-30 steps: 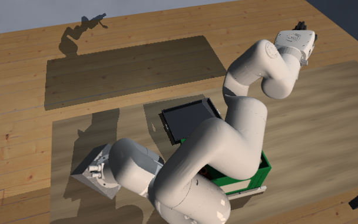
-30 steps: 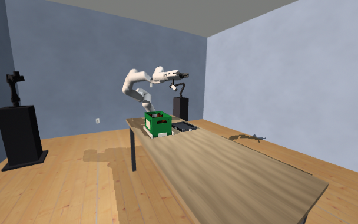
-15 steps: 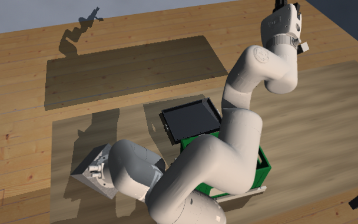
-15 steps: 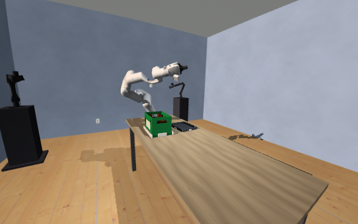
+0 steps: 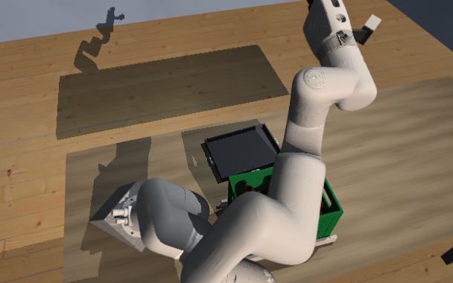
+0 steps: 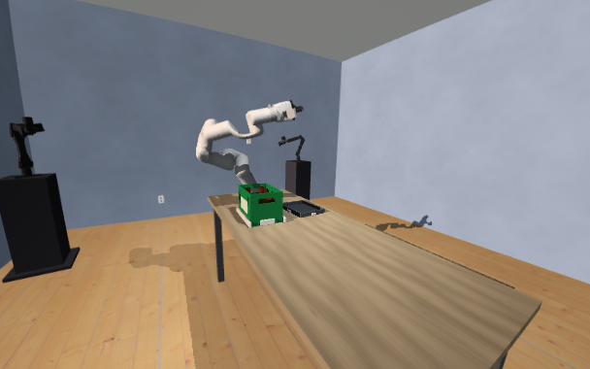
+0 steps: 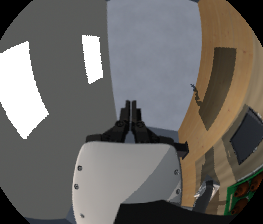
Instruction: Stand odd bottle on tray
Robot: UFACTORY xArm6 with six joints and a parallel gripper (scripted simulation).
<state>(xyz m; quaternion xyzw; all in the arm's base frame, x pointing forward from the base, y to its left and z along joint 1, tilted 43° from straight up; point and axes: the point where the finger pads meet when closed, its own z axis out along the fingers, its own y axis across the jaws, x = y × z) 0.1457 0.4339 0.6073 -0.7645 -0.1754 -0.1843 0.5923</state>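
Now: the green crate 110 mm behind my hand, 200 mm to the right of it and 550 mm below it. Also, from my hand: dark tray 80 mm behind, 100 mm to the left, 620 mm below.
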